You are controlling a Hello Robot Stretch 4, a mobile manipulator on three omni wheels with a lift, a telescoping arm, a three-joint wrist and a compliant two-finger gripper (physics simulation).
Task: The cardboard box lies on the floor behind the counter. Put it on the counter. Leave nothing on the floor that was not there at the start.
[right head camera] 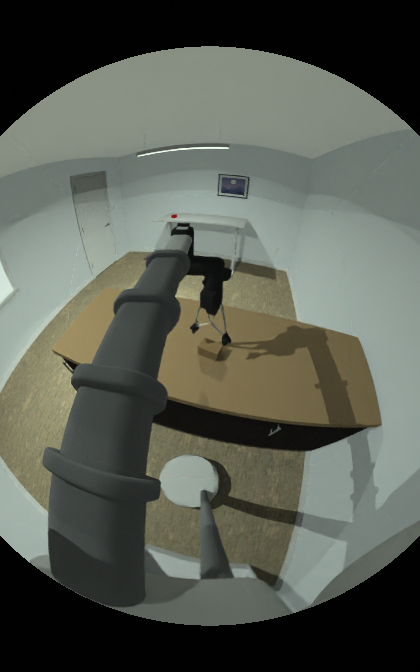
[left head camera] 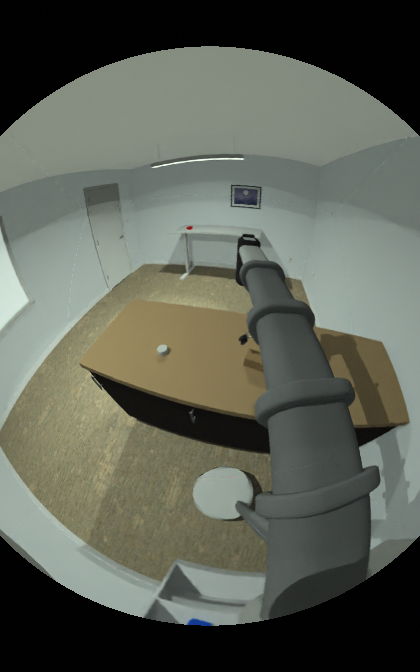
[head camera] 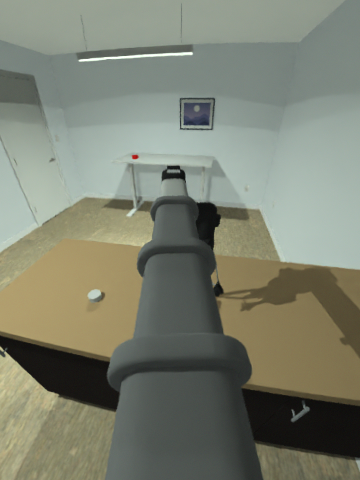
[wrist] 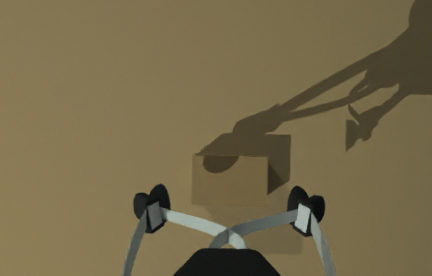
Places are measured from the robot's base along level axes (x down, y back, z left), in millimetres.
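Pixels of known places: gripper, between the fingertips: (wrist: 228,201).
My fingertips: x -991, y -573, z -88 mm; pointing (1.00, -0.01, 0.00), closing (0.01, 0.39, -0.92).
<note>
Ahead of a thing's pixels: the offset from my fingertips to its top centre. Level surfaces: height alone.
The cardboard box @(dx +59, dy -9, dz -5 mm) (left head camera: 254,361) (right head camera: 210,349) (wrist: 230,185) rests on the tan top of the counter @(dx +109 mm) (head camera: 45,300) (left head camera: 125,340) (right head camera: 280,380) (wrist: 75,100). My gripper (right head camera: 210,333) (wrist: 228,201) points down and is open, a little above the box, with its fingertips apart and clear of the box sides. In the wrist view the box is ahead of the line between the fingertips. In the head view the arm hides the box and part of the gripper. The floor right behind the counter is hidden by its top.
A small white round object @(dx +85, dy -63, dz +421 mm) (head camera: 95,295) (left head camera: 162,349) stands on the counter's left part. A white desk @(dx +69 mm) (head camera: 175,160) with a red object (head camera: 135,157) stands at the far wall. A round white shape (left head camera: 222,493) (right head camera: 189,481) shows on the near side of the counter.
</note>
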